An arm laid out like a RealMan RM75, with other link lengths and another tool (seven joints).
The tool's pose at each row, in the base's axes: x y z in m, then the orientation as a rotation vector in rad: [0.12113 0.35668 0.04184 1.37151 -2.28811 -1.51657]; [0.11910 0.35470 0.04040 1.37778 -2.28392 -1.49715]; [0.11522 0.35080 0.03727 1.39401 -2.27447 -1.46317]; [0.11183 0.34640 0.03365 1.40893 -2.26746 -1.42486]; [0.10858 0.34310 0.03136 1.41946 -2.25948 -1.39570]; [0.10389 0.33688 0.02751 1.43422 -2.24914 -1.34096]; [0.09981 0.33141 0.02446 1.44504 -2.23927 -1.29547]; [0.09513 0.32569 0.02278 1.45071 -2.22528 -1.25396]
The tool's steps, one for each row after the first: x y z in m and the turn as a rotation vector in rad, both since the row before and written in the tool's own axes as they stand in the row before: [0.00316 -0.00005 0.00035 0.00395 0.01497 0.00095]; [0.00626 -0.00041 0.00087 0.00696 0.02726 -0.00212]; [0.00649 -0.00113 0.00072 0.00979 0.02852 -0.00050]; [0.00510 -0.00007 0.00082 0.00580 0.02314 0.00008]; [0.00863 -0.00069 0.00074 0.01322 0.04067 0.00316]; [0.00743 -0.00040 0.00075 0.01038 0.03439 0.00326]; [0.00751 0.00096 0.00037 0.00558 0.03445 0.00558]
